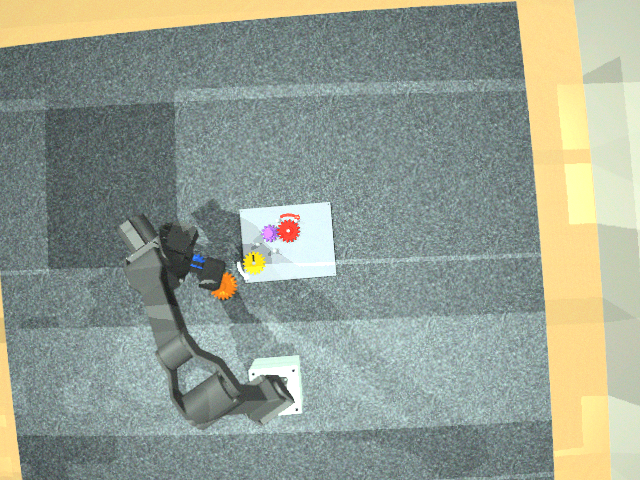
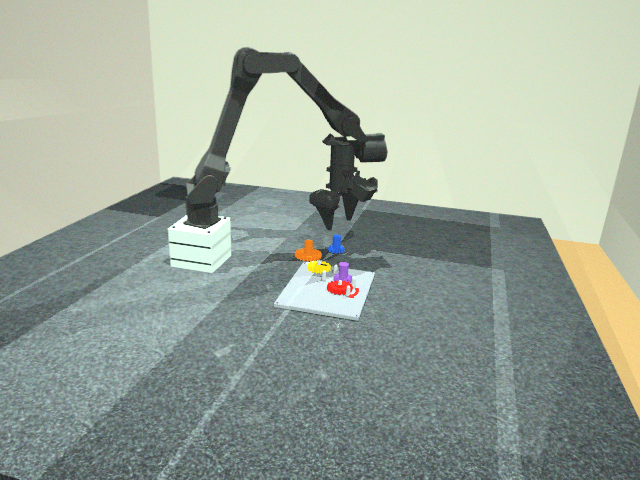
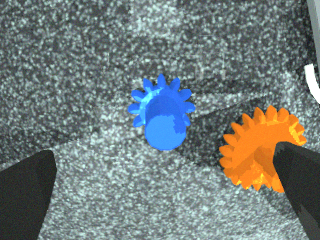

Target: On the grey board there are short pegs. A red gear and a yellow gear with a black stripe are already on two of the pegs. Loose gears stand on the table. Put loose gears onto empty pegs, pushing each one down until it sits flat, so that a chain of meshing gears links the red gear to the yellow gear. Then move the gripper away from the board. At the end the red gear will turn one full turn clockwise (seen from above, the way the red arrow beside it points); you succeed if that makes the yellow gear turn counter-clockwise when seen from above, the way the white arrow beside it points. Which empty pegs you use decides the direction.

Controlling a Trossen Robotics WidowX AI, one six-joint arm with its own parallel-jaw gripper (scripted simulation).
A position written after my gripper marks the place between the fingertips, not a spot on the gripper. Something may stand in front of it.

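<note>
Gripper, mine (image 2: 339, 225), also in image 1 (image 1: 188, 262) and image 3 (image 3: 167, 157): open, holding nothing. Orange gear (image 3: 248, 159). Blue gear (image 3: 162, 109).
</note>
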